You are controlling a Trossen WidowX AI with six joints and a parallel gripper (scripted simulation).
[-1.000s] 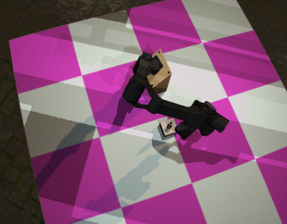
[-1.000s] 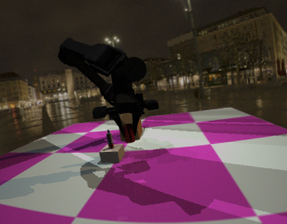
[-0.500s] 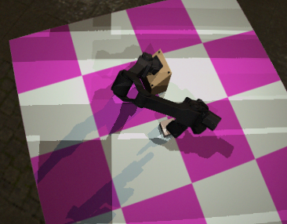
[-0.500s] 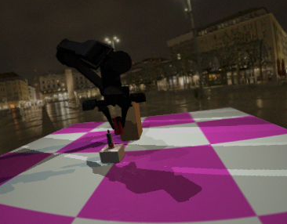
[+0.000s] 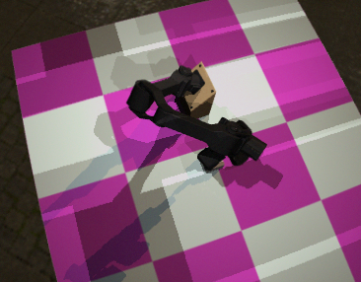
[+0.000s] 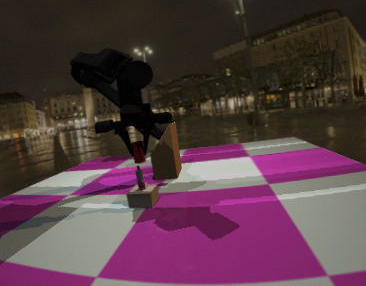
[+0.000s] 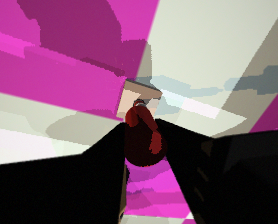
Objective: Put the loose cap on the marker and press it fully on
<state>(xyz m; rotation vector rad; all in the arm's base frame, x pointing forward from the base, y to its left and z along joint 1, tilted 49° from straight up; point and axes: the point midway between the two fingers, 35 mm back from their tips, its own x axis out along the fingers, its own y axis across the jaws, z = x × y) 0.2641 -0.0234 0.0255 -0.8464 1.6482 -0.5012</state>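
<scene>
The holder block is 110 mm below my gripper tip, 10 mm to the right of it and 10 mm behind it. Round my gripper tip: red cap 10 mm above.
</scene>
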